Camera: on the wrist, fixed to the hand. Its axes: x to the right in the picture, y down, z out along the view.
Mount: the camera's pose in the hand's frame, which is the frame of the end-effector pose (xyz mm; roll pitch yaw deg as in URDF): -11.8 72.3 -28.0 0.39 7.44 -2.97
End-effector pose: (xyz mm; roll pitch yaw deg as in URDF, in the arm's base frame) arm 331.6 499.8 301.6 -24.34 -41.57 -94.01
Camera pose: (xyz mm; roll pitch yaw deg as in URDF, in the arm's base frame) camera 383.9 468.2 252.4 -19.32 -35.78 -101.10
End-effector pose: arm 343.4 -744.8 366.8 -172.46 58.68 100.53
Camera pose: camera 415.7 -721.7 386.4 -169.35 50.87 103.61
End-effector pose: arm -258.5 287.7 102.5 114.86 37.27 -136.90
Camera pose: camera -289.3 265.7 171.2 121.42 36.40 -126.95
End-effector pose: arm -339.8 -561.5 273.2 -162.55 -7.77 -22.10
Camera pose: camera -380.4 -628.5 276.6 -162.09 -15.76 -21.49
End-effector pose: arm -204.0 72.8 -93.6 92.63 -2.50 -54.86
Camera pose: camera -192.5 99.3 -20.7 93.06 0.12 -47.29
